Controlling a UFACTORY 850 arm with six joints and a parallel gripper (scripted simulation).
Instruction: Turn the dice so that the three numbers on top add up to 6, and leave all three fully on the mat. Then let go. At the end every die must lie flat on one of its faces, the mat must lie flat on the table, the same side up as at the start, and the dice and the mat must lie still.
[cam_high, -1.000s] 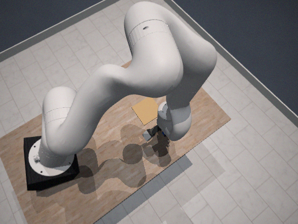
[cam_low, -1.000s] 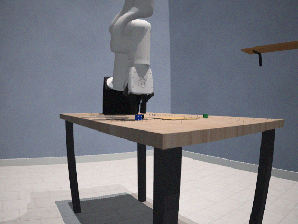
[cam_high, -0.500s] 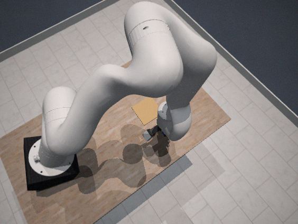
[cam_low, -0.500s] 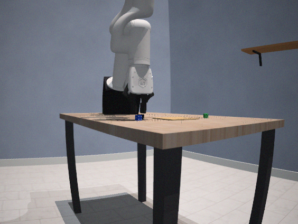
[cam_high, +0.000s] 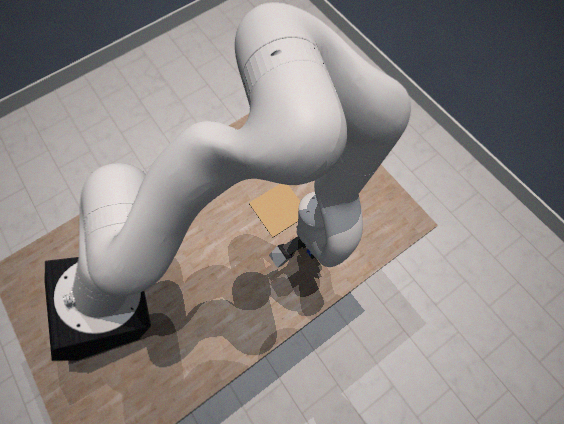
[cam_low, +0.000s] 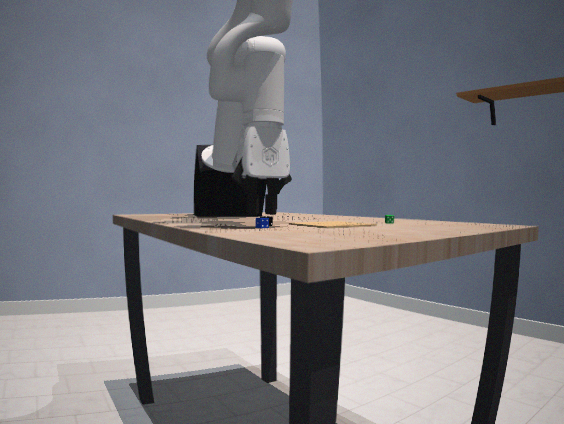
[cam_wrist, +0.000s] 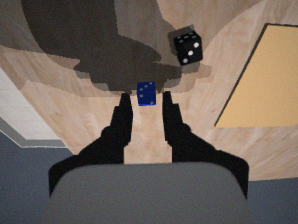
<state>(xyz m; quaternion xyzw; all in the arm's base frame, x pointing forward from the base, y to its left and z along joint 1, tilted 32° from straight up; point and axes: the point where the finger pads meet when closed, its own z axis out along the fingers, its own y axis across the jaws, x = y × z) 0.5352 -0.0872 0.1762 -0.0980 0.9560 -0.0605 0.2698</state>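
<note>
The blue die is 40 mm below my hand. The rest, counted from my hand: black die 50 mm behind, 40 mm below, 30 mm to the left; tan mat 170 mm to the left, 40 mm below, 20 mm behind; green die 330 mm to the left, 40 mm below, 20 mm behind.
</note>
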